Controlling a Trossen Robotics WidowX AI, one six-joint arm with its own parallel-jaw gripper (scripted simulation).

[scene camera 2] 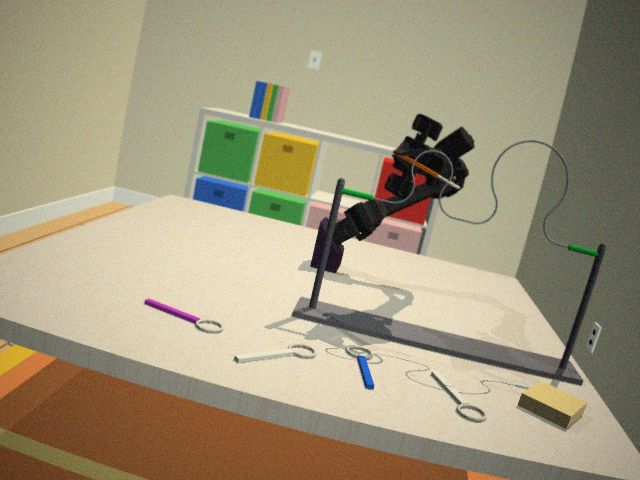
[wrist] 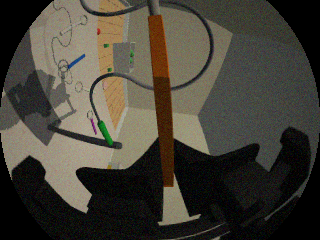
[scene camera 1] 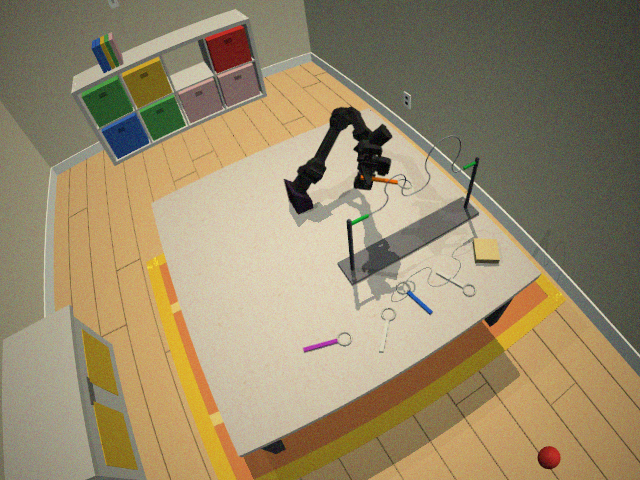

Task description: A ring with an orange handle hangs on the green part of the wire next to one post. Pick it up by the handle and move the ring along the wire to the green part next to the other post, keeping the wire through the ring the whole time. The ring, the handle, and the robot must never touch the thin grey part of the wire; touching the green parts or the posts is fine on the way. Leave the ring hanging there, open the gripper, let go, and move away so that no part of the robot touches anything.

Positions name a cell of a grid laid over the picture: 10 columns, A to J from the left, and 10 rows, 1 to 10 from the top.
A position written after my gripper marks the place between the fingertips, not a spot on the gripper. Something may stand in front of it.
my gripper: scene camera 2 G4; wrist F6; scene camera 1 F4
